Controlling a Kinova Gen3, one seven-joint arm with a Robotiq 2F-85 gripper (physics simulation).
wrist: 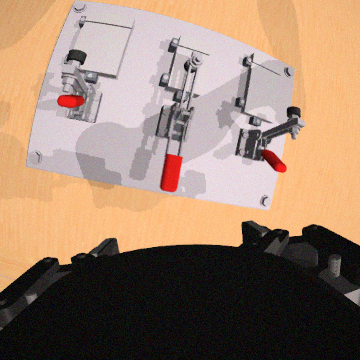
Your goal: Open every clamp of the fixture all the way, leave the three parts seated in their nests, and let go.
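Observation:
The pale fixture plate carries three clamps with red handles. The left clamp has its arm standing up and its black pad clear of the left part. The middle clamp has its arm reaching over the middle nest, with its handle pointing toward my gripper. The right clamp has its arm raised and swung back to the right, away from the right part. The middle part is hard to tell from the plate. My gripper is open and empty, off the plate's near edge and touching no handle.
The wooden table surrounds the plate. Screws sit at the plate's corners, such as the near right screw. Raised clamp arms stick up at the left and right, the right one overhanging the plate's edge. Shadows fall across the plate.

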